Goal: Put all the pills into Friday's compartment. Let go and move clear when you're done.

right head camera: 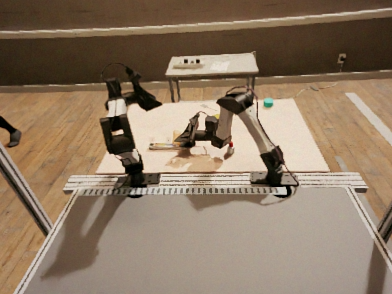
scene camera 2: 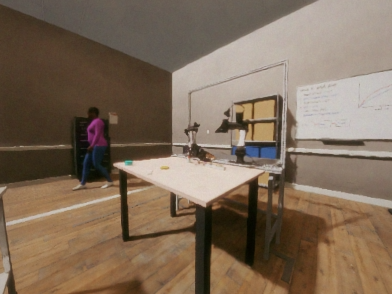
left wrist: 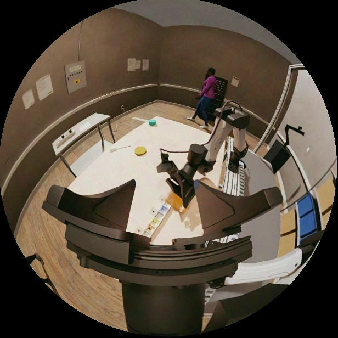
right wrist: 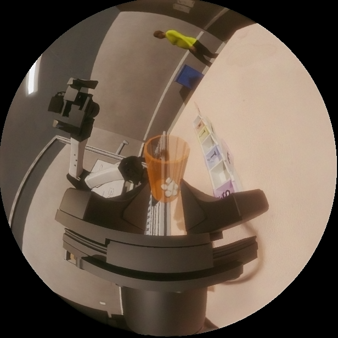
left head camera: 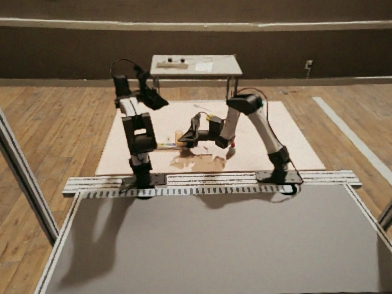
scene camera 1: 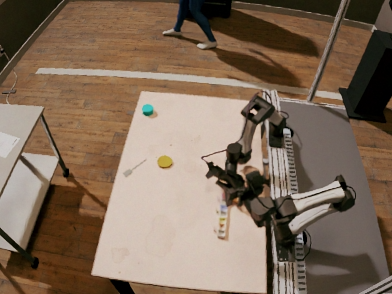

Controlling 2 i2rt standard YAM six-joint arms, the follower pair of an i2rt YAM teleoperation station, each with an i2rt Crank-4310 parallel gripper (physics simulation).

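Frame: origin at the left arm's base, x ahead, y left, z up, level; metres.
Where they show: left gripper, fingertip midpoint: (right head camera: 159, 100) (scene camera 2: 215, 132) (left head camera: 164, 100) (scene camera 1: 234, 181); right gripper, fingertip midpoint: (right head camera: 174, 143) (scene camera 2: 212, 157) (left head camera: 177, 143); left arm's base, link origin: (right head camera: 138, 181) (scene camera 2: 239, 163) (left head camera: 144, 182) (scene camera 1: 282, 239); right arm's base, link origin: (right head camera: 273, 179) (left head camera: 278, 178) (scene camera 1: 274, 133).
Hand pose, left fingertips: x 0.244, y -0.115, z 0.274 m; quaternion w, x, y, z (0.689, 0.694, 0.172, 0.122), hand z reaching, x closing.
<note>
Each offset is from my left fingertips to the top centre of the thing. "spot": to the spot under its first point. Level surfaces: height alone.
The right gripper (left head camera: 183, 142) (right head camera: 184, 142) (right wrist: 166, 188) is shut on a translucent orange pill bottle (left wrist: 175, 201) (right wrist: 167, 156), which is held tilted near the purple end of the pill organizer. Several whitish pills (right wrist: 170, 187) lie inside it near its base end. The long white organizer @(spot: dx -0.003, dy +0.007, dz -0.266 m) (right head camera: 165, 146) (scene camera 1: 221, 220) (left wrist: 156, 219) (right wrist: 215, 156) lies on the table with several lids raised; its compartments have coloured, lettered labels. Whether pills lie in Friday's compartment is too small to tell. The left gripper (left wrist: 165, 184) is open and empty, raised high above the table at the left in both head views.
A yellow disc @(dx +0.275, dy -0.287, dz -0.274 m) (scene camera 1: 165, 161) (left wrist: 140, 150), a teal round lid @(dx +0.392, dy -0.629, dz -0.252 m) (right head camera: 268, 102) (scene camera 1: 147, 110) and a small spatula @(dx +0.414, dy -0.252, dz -0.284 m) (scene camera 1: 135, 168) lie on the far part of the table @(dz -0.286 m) (scene camera 1: 190, 135). A small white bottle with a red top @(dx -0.063, dy -0.332, dz -0.222 m) (right head camera: 230, 148) stands beneath the right arm.
</note>
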